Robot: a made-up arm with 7 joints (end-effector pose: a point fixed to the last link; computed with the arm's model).
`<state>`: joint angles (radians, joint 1 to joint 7).
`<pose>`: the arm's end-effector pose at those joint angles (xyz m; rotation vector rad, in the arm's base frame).
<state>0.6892 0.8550 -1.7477 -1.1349 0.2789 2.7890 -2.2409</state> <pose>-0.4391 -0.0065 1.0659 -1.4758 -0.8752 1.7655</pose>
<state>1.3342 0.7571 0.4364 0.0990 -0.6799 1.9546 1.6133</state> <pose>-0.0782 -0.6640 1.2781 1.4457 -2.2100 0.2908</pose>
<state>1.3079 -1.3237 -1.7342 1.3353 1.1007 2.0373 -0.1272</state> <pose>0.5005 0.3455 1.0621 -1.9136 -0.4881 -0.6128</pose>
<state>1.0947 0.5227 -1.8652 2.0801 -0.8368 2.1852 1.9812</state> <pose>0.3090 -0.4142 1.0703 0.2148 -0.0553 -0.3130</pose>
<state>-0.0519 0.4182 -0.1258 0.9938 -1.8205 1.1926 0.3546</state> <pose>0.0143 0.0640 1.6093 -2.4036 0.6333 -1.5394</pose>
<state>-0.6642 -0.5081 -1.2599 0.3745 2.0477 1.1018 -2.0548</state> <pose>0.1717 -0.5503 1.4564 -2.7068 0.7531 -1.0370</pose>
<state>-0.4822 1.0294 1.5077 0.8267 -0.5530 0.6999 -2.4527</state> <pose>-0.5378 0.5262 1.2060 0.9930 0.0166 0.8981</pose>
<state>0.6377 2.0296 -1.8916 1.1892 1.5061 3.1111 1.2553</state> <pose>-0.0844 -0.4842 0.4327 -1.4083 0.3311 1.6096</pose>
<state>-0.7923 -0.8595 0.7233 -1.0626 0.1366 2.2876 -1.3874</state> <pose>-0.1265 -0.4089 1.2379 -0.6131 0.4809 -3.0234</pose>
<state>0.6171 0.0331 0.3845 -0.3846 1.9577 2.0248 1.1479</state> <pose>0.0283 -0.0973 1.5978 2.3588 -0.8861 1.6734</pose>
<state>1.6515 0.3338 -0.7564 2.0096 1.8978 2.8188 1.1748</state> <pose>0.2166 0.1408 0.9909 1.2147 0.3243 -0.6326</pose>
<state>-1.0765 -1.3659 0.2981 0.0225 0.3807 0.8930 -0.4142</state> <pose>0.2719 -0.8889 0.9631 -1.1039 0.6791 -0.3283</pose>
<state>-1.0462 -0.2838 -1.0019 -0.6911 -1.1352 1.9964 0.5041</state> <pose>0.3087 0.0943 1.3772 1.6726 -0.1605 0.8137</pose>
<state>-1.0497 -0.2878 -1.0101 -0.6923 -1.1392 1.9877 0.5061</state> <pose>0.3135 0.0890 1.3764 1.6709 -0.1729 0.8098</pose>
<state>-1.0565 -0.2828 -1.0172 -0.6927 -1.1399 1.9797 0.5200</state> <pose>0.3148 0.0878 1.3767 1.6736 -0.1804 0.8111</pose>
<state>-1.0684 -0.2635 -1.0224 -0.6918 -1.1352 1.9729 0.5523</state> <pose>0.3107 0.0937 1.3789 1.6833 -0.1799 0.8207</pose>
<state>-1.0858 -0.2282 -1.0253 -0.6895 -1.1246 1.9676 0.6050</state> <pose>0.3009 0.1080 1.3825 1.7004 -0.1692 0.8392</pose>
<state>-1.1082 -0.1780 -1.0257 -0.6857 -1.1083 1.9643 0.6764</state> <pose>0.2862 0.1307 1.3862 1.7242 -0.1466 0.8644</pose>
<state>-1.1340 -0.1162 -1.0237 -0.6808 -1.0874 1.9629 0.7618</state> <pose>0.2685 0.1609 1.3883 1.7529 -0.1114 0.8930</pose>
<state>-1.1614 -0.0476 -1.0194 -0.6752 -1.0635 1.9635 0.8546</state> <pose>0.2498 0.1964 1.3872 1.7840 -0.0649 0.9202</pose>
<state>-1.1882 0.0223 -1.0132 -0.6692 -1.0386 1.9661 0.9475</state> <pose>0.2321 0.2341 1.3822 1.8154 -0.0106 0.9419</pose>
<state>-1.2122 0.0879 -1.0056 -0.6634 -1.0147 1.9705 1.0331</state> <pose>0.2167 0.2707 1.3739 1.8447 0.0463 0.9559</pose>
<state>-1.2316 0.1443 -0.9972 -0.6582 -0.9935 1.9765 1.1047</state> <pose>0.2042 0.3029 1.3639 1.8698 0.0998 0.9619</pose>
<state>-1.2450 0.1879 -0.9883 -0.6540 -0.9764 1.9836 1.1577</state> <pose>0.1943 0.3286 1.3541 1.8890 0.1453 0.9622</pose>
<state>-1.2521 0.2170 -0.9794 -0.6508 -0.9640 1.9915 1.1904</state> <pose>0.1865 0.3468 1.3463 1.9017 0.1798 0.9595</pose>
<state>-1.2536 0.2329 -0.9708 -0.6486 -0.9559 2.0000 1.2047</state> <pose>0.1803 0.3581 1.3411 1.9083 0.2035 0.9557</pose>
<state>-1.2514 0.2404 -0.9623 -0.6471 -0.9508 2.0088 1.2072</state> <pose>0.1749 0.3650 1.3380 1.9107 0.2201 0.9521</pose>
